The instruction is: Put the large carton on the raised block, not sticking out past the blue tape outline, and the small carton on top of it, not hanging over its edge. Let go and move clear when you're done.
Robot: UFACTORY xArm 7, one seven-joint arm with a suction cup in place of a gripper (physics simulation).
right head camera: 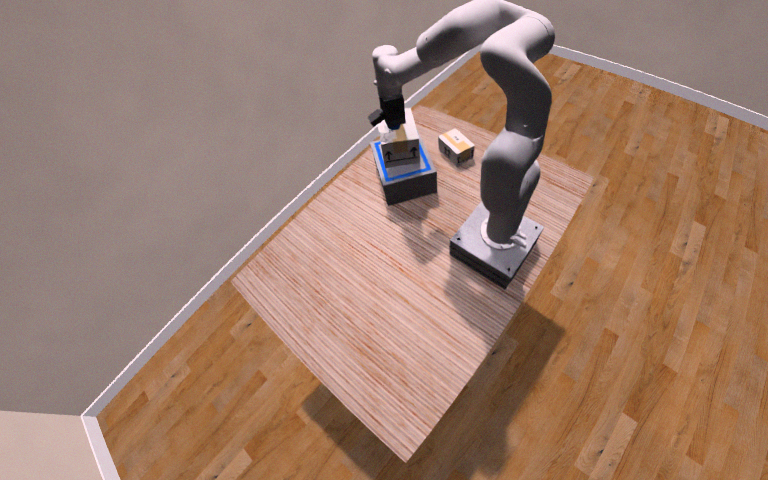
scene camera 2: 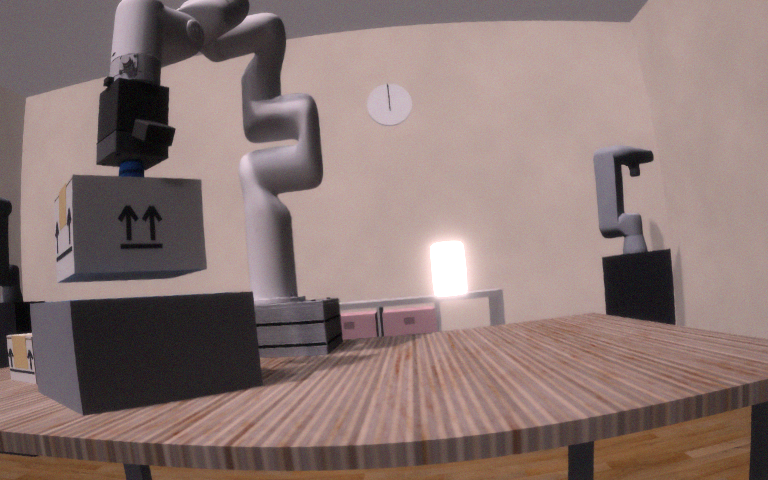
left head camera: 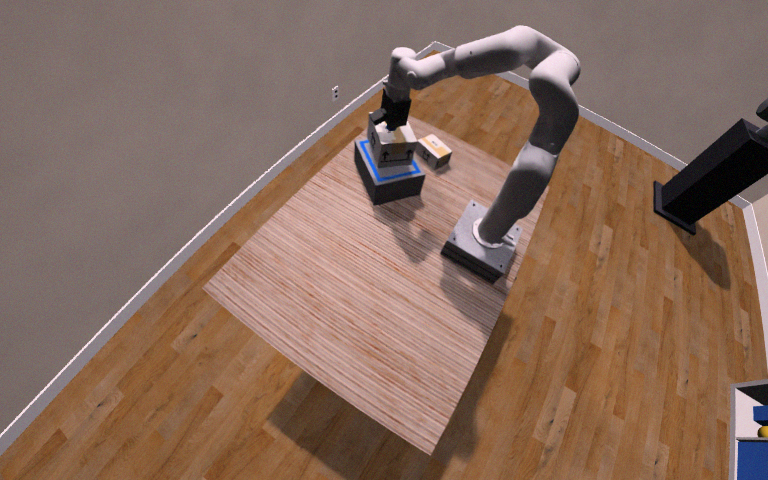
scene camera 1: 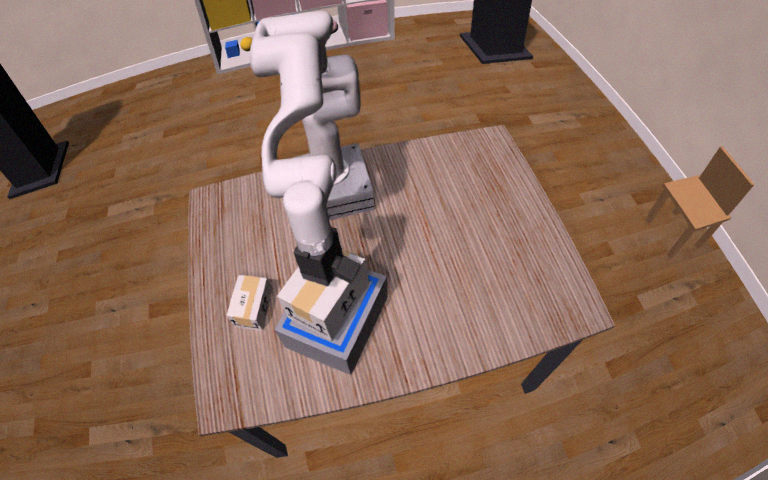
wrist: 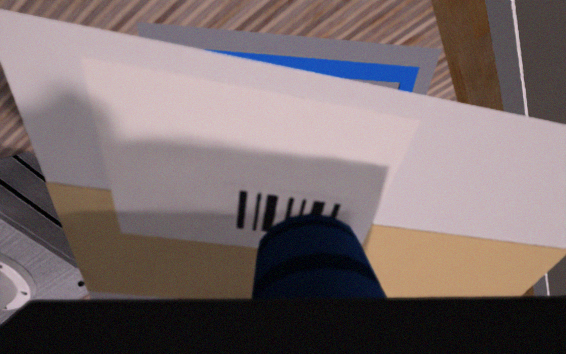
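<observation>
The large carton (left head camera: 391,148) (right head camera: 399,146) (scene camera 1: 322,300) (scene camera 2: 138,226) (wrist: 240,125) is white with a tan tape strip and arrow marks. My suction cup (scene camera 2: 131,168) (wrist: 317,255) is on its top face and holds it, roughly level. In scene camera 2 a gap shows between its underside and the raised block (left head camera: 396,191) (right head camera: 412,187) (scene camera 1: 317,353) (scene camera 2: 164,345), so it hangs a little above. The blue tape outline (left head camera: 396,176) (right head camera: 404,175) (scene camera 1: 362,316) (wrist: 320,67) shows partly past the carton; the rest is hidden. The small carton (left head camera: 433,151) (right head camera: 455,146) (scene camera 1: 248,301) (scene camera 2: 21,356) stands on the table beside the block.
The striped table (left head camera: 351,294) (right head camera: 362,294) (scene camera 1: 453,254) (scene camera 2: 453,384) carries the arm's grey base plate (left head camera: 481,243) (right head camera: 492,249) (scene camera 1: 356,189) (scene camera 2: 297,328). In scene camera 1 the small carton is left of the block, near the table's left edge. A chair (scene camera 1: 696,200) stands off the table.
</observation>
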